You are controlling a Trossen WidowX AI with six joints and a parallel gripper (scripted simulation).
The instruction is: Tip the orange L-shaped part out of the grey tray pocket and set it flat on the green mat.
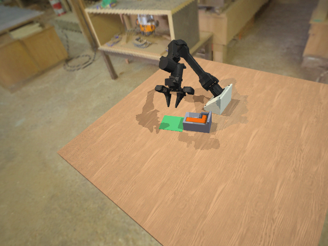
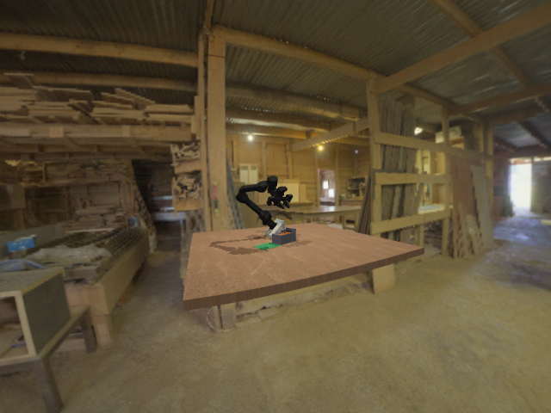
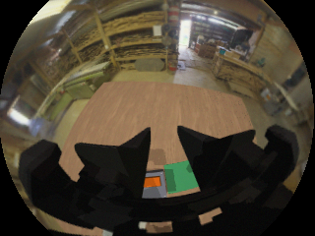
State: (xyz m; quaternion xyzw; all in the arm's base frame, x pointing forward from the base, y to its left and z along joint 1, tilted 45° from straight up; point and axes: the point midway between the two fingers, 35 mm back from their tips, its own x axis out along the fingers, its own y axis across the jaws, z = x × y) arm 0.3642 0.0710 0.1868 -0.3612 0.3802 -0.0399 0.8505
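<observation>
The orange L-shaped part is 150 mm behind my gripper tip, 60 mm to the left of it and 200 mm below it. Also, from my gripper tip: green mat: 100 mm behind, 100 mm to the right, 260 mm below.
</observation>
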